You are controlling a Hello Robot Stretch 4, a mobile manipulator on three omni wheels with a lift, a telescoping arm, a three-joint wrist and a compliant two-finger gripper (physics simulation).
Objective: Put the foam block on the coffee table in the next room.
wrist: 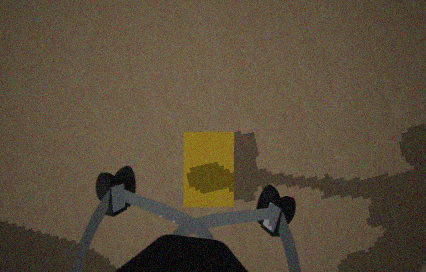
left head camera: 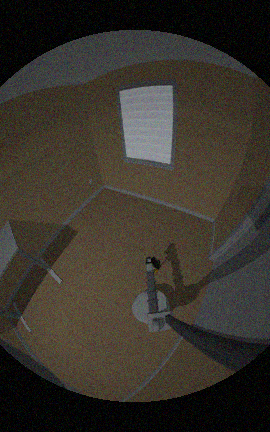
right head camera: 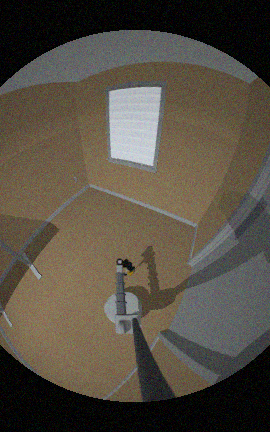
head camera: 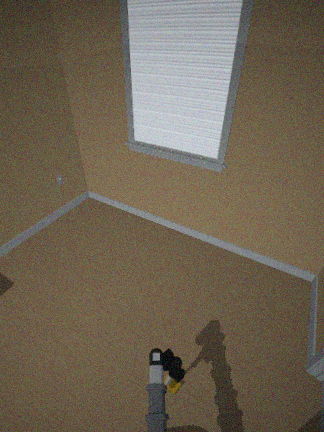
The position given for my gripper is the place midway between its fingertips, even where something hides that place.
In view: my gripper (wrist: 197,192), a yellow foam block (wrist: 208,161), a grey door (right head camera: 215,318) and a window with white blinds (head camera: 182,72).
The window with white blinds shows as well in the left head camera view (left head camera: 147,110) and in the right head camera view (right head camera: 134,110).
